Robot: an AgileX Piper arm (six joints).
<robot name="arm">
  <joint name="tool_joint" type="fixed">
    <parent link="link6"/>
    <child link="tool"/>
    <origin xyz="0 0 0" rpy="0 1.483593 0"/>
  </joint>
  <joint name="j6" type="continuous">
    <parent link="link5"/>
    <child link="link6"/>
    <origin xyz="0.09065 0 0.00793" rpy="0 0 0"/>
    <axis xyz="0.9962 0 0.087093"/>
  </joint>
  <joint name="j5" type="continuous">
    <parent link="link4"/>
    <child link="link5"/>
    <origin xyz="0 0 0" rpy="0 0 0"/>
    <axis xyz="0 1 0"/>
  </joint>
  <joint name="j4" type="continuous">
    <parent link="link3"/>
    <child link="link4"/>
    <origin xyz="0.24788 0 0.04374" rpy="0 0 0"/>
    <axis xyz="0.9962 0 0.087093"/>
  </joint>
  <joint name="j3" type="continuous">
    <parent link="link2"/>
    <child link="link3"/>
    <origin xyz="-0.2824 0 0.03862" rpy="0 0 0"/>
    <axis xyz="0 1 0"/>
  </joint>
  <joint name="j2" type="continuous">
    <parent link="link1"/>
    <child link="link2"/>
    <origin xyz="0 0 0" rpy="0 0 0"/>
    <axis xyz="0 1 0"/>
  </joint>
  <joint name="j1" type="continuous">
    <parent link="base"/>
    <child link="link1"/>
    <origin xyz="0 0 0.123" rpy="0 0 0"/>
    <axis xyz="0 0 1"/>
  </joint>
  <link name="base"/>
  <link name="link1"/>
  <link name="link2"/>
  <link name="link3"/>
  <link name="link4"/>
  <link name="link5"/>
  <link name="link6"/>
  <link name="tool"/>
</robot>
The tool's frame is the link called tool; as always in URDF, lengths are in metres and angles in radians. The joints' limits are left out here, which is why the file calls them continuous.
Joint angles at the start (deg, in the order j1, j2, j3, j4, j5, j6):
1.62, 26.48, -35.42, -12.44, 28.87, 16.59
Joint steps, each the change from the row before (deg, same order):
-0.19, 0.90, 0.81, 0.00, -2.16, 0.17
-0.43, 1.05, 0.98, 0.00, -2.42, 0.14
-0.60, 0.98, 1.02, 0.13, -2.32, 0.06
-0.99, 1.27, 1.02, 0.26, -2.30, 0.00
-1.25, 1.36, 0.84, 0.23, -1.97, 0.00
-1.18, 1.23, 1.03, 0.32, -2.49, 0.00
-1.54, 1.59, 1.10, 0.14, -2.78, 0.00
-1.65, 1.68, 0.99, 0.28, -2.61, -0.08
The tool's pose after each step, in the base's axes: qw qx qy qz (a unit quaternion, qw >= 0); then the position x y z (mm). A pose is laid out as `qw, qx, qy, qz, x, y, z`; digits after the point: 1 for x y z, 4 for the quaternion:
0.6165, 0.0585, 0.7852, -0.0003, 95.5, -6.4, 339.9
0.6189, 0.0584, 0.7833, 0.0004, 101.2, -6.3, 336.1
0.6207, 0.0597, 0.7818, 0.0007, 106.3, -6.5, 331.9
0.6203, 0.0641, 0.7818, -0.0005, 112.2, -7.5, 327.0
0.6183, 0.0708, 0.7827, -0.0037, 117.9, -9.5, 322.3
0.6194, 0.0769, 0.7813, -0.0052, 123.1, -11.3, 317.4
0.6195, 0.0843, 0.7804, -0.0096, 129.2, -14.2, 311.5
0.6186, 0.0933, 0.7800, -0.0142, 135.1, -17.7, 305.7

